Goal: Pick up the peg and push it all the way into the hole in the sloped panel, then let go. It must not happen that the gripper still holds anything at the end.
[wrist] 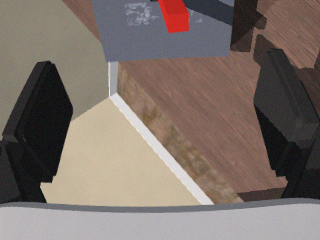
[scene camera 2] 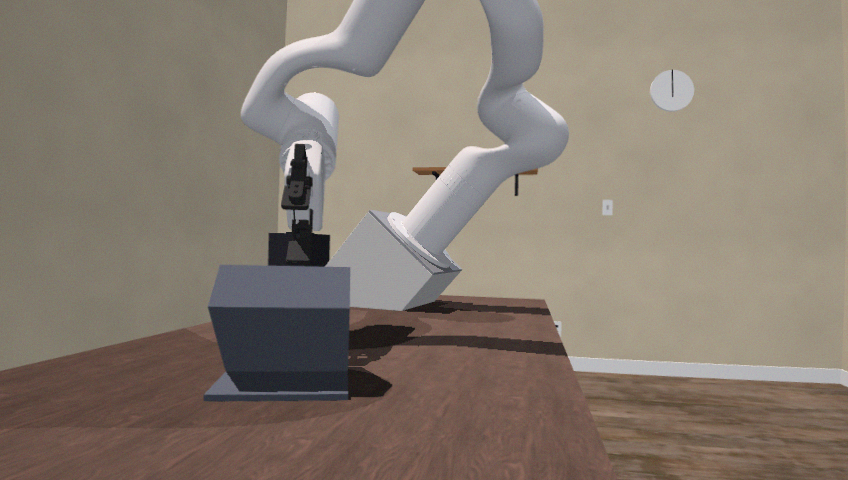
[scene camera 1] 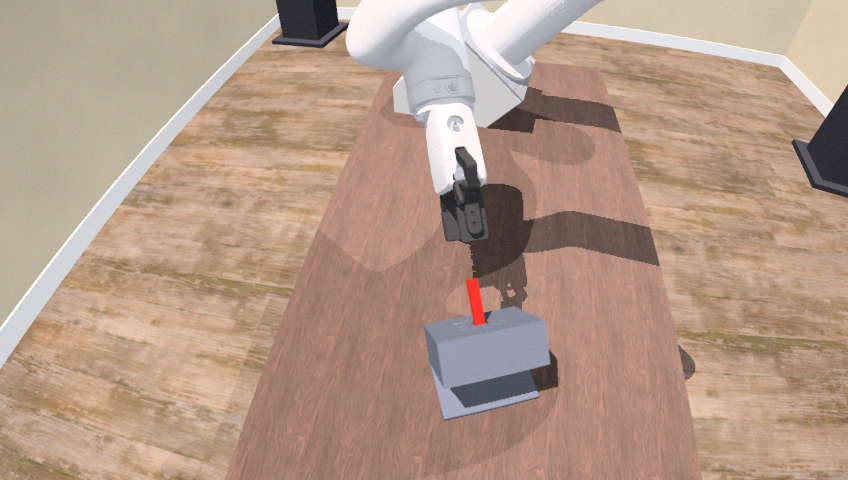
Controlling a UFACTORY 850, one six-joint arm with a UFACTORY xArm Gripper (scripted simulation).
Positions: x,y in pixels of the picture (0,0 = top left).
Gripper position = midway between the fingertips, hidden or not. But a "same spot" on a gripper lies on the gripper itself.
gripper: wrist; scene camera 2; scene camera 1 465,240
same spot on gripper: (wrist: 43,111) = (scene camera 2: 288,194)
